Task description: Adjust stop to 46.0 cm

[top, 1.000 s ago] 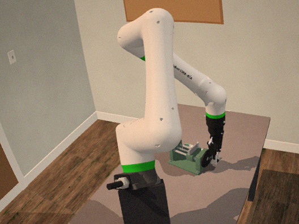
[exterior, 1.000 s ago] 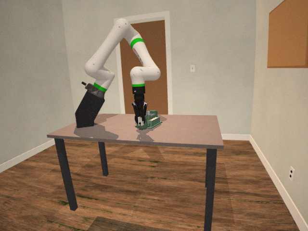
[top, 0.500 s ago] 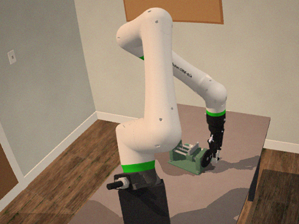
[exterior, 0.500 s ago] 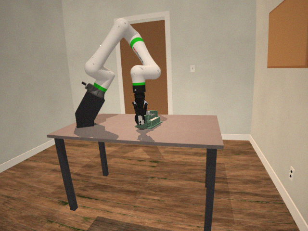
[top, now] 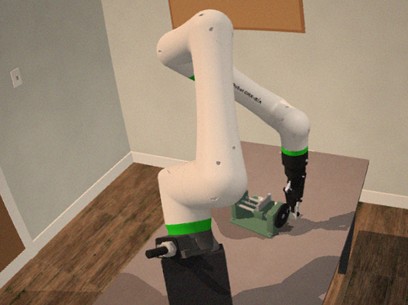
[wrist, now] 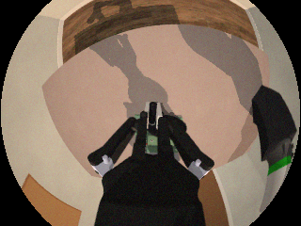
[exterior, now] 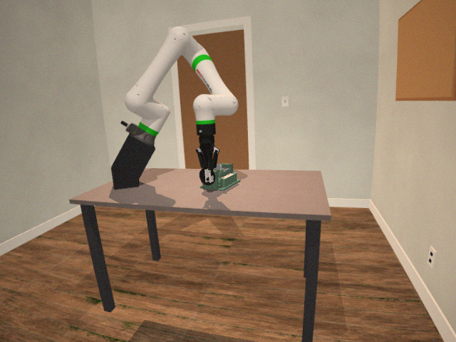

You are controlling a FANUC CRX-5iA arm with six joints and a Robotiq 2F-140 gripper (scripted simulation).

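Now: the green stop fixture 2 cm behind my hand and 12 cm to the left of it. The rest, counted from my hand: black handwheel 1 cm behind, 2 cm to the left, 2 cm below.
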